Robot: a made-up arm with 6 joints.
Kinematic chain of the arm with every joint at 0, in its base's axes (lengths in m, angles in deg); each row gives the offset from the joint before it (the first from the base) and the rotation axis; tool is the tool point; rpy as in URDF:
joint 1: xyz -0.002 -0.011 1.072 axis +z
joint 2: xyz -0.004 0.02 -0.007 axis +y
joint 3: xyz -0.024 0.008 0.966 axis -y
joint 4: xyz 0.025 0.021 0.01 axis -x
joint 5: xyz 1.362 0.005 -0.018 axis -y
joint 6: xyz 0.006 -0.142 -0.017 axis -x
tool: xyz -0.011 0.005 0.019 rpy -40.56 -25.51 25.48
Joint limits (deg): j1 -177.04..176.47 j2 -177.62..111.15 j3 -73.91..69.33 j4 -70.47..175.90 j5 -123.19..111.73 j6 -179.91..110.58
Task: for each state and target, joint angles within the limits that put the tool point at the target. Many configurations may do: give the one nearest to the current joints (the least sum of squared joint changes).
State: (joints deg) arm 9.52 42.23 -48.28 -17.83 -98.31 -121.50
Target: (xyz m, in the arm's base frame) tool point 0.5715 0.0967 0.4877
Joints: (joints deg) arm 20.00 36.72 -50.27 -19.09 -98.07 -121.79
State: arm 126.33 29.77 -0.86 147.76 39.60 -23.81
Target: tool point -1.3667 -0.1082 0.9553
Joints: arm 176.47 25.58 -22.89 165.27 39.11 -28.48
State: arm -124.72 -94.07 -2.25 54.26 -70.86 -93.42
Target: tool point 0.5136 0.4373 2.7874
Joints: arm -142.93 -66.70 8.57 58.72 -71.28 -92.47
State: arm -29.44 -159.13 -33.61 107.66 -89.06 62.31
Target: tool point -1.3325 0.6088 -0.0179
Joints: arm -22.24 -173.41 6.33 106.58 -89.05 61.62
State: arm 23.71 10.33 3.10 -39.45 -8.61 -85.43
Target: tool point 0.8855 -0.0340 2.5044
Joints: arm 2.38 -21.75 6.04 -36.43 -9.01 -85.31
